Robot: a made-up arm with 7 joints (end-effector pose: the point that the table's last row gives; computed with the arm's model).
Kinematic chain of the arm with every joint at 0, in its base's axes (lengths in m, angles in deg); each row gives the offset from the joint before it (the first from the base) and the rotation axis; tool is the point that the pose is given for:
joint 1: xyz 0 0 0.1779 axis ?
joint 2: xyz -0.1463 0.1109 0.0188 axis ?
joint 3: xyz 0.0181 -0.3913 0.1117 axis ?
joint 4: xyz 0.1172 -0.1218 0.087 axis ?
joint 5: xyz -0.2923 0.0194 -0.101 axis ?
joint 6: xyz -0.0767 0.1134 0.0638 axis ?
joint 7: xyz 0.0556 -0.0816 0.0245 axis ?
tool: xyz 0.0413 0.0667 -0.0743
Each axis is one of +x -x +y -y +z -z.
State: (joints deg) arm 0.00 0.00 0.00 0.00 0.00 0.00 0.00
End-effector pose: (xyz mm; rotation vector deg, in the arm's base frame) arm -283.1 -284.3 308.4 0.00 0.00 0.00
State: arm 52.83 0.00 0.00 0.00 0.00 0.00 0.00
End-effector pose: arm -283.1 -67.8 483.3 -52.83 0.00 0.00
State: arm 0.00 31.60 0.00 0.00 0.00 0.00 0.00
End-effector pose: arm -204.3 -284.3 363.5 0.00 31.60 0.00
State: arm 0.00 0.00 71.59 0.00 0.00 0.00 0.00
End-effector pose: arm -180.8 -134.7 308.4 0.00 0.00 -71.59
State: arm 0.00 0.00 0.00 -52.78 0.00 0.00 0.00
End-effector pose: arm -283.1 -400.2 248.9 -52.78 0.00 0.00
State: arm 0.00 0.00 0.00 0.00 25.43 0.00 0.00
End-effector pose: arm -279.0 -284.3 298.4 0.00 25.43 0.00
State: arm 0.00 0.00 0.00 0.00 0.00 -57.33 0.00
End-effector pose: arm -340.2 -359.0 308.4 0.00 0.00 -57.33
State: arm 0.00 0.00 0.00 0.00 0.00 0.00 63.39
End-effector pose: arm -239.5 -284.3 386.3 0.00 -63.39 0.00
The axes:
joint 1: -x
joint 2: +y
joint 3: -z
joint 4: +x
joint 5: +y
joint 6: +z
joint 7: -y

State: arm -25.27 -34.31 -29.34 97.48 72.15 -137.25 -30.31
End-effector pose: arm -390.4 -562.9 153.6 -2.39 86.04 -21.33
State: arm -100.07 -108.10 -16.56 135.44 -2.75 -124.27 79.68
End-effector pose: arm -265.5 392.3 -280.4 140.68 1.18 -54.72
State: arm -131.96 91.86 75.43 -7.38 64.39 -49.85 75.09
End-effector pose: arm -0.6 65.4 -78.7 -6.66 45.83 57.20
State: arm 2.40 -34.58 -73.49 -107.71 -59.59 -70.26 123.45
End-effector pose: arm -159.1 -658.4 437.9 -45.42 82.30 -34.96
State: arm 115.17 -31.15 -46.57 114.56 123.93 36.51 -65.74
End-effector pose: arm -302.5 478.8 451.9 -28.63 -116.69 -8.83
